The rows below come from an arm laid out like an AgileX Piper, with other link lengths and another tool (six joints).
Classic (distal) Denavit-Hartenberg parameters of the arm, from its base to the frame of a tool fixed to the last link. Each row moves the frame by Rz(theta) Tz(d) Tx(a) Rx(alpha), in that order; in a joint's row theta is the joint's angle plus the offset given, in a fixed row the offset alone. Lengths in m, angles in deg.
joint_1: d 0.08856, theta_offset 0, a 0, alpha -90
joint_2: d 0, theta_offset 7.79, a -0.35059, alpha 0
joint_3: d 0, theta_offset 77.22, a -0.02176, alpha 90
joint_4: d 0.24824, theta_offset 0, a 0, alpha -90
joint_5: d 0, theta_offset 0, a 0, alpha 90
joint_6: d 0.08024, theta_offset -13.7, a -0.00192, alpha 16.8
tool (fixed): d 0.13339, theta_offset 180, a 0, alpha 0
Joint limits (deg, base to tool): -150..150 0..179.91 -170..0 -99.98..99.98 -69.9..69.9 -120..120
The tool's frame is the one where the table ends.
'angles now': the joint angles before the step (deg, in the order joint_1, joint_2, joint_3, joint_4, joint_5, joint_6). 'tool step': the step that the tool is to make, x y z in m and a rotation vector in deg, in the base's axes. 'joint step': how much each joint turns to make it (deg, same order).
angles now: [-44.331 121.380 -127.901 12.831 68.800 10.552]
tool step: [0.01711 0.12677 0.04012 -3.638 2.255 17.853]
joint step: [11.605 -12.999 13.805 -0.228 0.258 -7.576]
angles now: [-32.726 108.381 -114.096 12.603 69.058 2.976]
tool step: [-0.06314 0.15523 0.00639 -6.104 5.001 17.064]
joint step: [18.189 -20.994 26.869 -7.435 -3.702 -0.558]
